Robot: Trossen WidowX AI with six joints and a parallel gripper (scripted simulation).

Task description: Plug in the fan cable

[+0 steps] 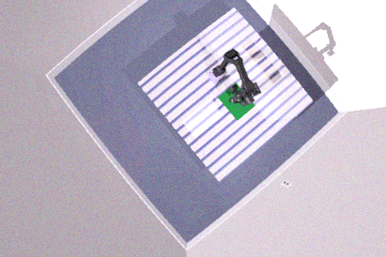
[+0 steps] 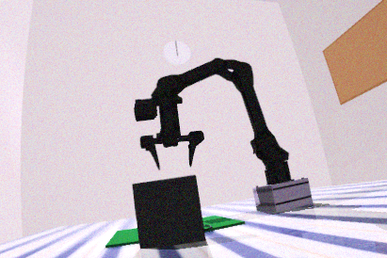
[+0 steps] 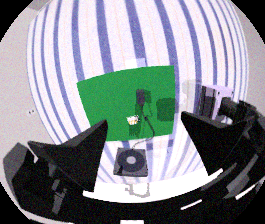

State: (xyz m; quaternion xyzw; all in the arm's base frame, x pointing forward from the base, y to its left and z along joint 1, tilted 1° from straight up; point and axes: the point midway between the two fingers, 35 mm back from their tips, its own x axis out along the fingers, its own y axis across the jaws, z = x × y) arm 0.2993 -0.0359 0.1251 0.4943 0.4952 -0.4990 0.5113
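Right now my gripper tip is 140 mm above the fan plug and 10 mm to the right of it. The rest, counted from my gripper tip: fan 230 mm to the left, 100 mm below, 40 mm ahead; green board 180 mm below, 60 mm to the left, 40 mm ahead.
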